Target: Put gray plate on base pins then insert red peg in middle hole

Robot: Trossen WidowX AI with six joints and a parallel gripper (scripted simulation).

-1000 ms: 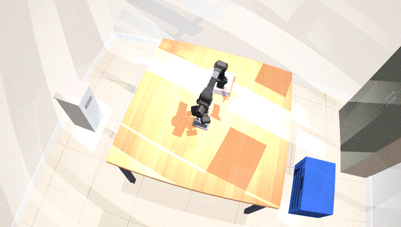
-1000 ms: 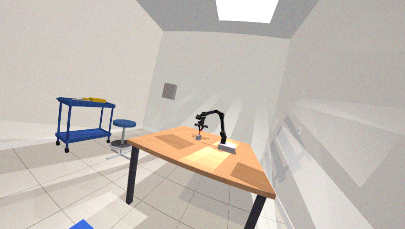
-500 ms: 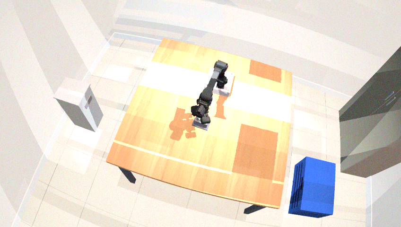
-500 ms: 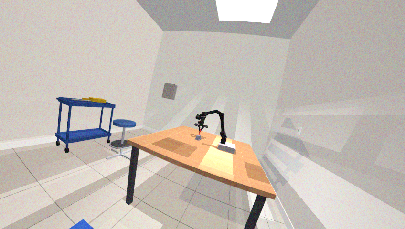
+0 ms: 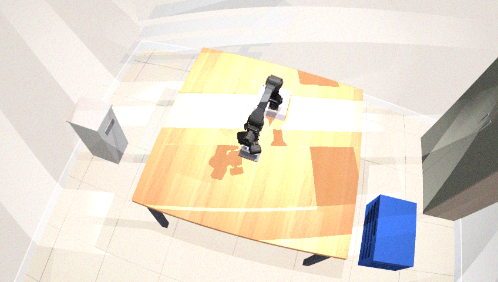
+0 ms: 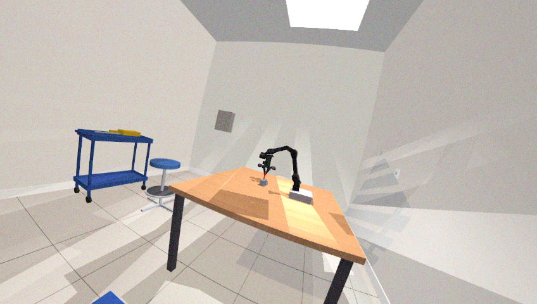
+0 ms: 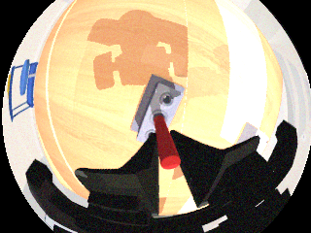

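My gripper tip is now 70 mm above the gray plate. From my gripper tip the other things lie so: gray base (100 mm below); then red peg (right at my gripper tip).
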